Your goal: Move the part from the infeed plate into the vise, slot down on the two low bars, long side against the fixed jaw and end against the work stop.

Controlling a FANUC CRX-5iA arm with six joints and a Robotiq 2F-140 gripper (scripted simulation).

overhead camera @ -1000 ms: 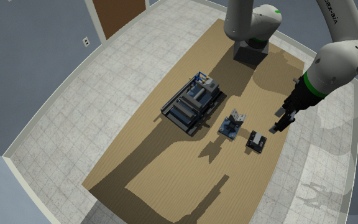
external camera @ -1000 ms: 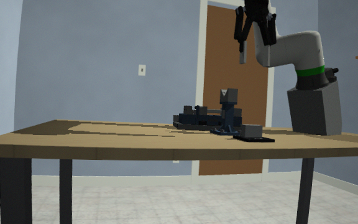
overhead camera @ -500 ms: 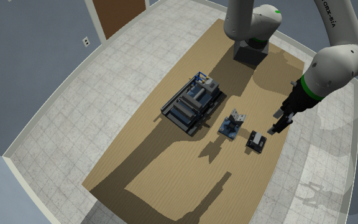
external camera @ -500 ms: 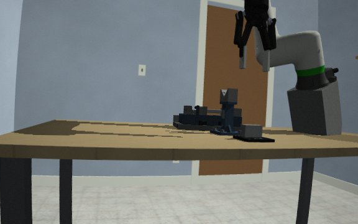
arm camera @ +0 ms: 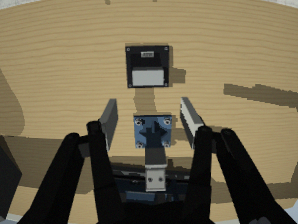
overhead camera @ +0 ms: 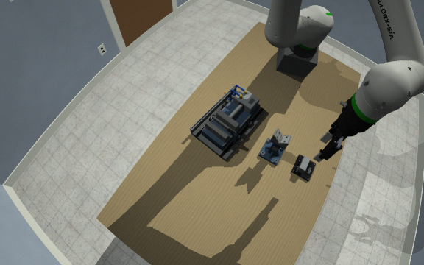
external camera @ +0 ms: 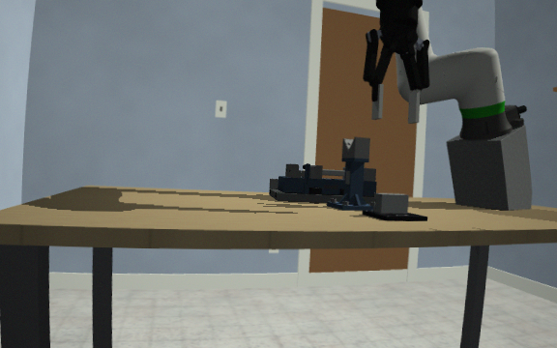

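Now: hand 190 mm above the part and 10 mm to the left of it. Also, from my hand: V-block post (160 mm below, 150 mm to the right, 10 mm ahead); then work stop rod (330 mm to the right, 130 mm below, 70 mm ahead); then infeed plate (210 mm below, 10 mm to the left).
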